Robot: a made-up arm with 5 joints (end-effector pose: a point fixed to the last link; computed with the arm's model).
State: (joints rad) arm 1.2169 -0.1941 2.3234 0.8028 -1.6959
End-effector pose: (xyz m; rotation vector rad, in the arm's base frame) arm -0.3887 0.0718 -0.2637 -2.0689 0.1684 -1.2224
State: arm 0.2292 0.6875 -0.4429 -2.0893 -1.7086
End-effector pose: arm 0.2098 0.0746 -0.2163 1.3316 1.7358 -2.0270
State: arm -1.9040 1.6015 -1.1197 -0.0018 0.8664
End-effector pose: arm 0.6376 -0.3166 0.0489 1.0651 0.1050 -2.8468
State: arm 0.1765 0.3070 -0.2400 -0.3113 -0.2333
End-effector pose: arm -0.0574 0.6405 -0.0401 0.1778 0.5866 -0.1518
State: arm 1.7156 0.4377 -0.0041 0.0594 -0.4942
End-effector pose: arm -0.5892 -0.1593 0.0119 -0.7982 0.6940 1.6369
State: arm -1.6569 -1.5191 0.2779 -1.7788 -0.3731
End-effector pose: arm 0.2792 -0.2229 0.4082 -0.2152 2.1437 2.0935
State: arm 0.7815 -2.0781 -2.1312 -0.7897 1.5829
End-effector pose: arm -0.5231 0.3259 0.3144 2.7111 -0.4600 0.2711
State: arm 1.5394 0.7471 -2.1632 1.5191 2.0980
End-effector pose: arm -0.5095 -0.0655 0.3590 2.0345 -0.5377 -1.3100
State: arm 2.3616 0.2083 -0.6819 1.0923 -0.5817
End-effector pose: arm -0.0426 -0.4506 0.0008 0.1864 -0.6550 -2.6825
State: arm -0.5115 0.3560 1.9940 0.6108 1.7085
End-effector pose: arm -0.0074 0.0935 -0.1163 -0.6454 -0.1195 1.3259
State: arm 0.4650 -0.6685 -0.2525 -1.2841 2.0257
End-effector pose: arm 0.4385 0.4739 0.0232 -0.2877 -2.0721 -1.1682
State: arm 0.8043 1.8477 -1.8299 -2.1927 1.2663
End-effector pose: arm -0.7885 0.2573 -0.0773 -2.2037 1.3517 -0.8775
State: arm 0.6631 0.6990 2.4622 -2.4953 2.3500
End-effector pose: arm -0.1742 0.7877 0.3408 0.2022 1.7159 -0.1785
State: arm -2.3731 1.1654 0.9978 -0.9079 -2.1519
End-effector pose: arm 0.1674 -0.5086 -0.2815 -1.6616 -1.1955 0.8231
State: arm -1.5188 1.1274 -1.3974 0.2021 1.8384
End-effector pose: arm 0.6792 -0.2002 0.0032 -0.3854 -0.9887 -2.8134
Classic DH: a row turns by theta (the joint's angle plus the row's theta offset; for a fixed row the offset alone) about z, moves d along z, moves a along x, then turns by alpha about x. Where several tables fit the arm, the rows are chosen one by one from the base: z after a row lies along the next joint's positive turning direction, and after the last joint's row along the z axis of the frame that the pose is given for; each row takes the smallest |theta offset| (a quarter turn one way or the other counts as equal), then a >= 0, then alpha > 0; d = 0 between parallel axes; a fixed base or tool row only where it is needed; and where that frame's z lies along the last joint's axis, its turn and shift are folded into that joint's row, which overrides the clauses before.
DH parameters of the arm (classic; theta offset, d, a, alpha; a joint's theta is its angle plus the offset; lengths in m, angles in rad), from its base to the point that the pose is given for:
joint 1: 0 0.049 0.083 -1.5708
joint 2: 1.5708 0.398 0.082 -1.5708
joint 3: 1.5708 -0.003 0.131 -1.5708
joint 4: 1.5708 -0.064 0.08 1.5708
joint 5: 0 -0.346 -0.187 -1.5708
tool (fixed): 0 -0.049 0 0

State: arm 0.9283 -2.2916 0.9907 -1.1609 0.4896
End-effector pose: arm -0.1740 0.2176 0.4310 1.3198 -1.7982 -1.7186
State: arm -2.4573 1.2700 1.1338 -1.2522 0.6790
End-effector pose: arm 0.1271 -0.1589 -0.3119 -0.8255 1.5220 -1.7665
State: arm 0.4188 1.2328 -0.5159 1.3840 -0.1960
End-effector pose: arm -0.3497 0.1516 0.3086 0.9182 1.0730 1.3372
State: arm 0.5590 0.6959 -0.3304 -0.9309 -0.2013
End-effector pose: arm -0.1519 0.5885 -0.1633 -0.1910 0.9249 -0.4970
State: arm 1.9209 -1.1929 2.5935 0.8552 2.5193
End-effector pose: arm -0.1300 0.1261 -0.0766 0.1836 1.8500 -1.6099
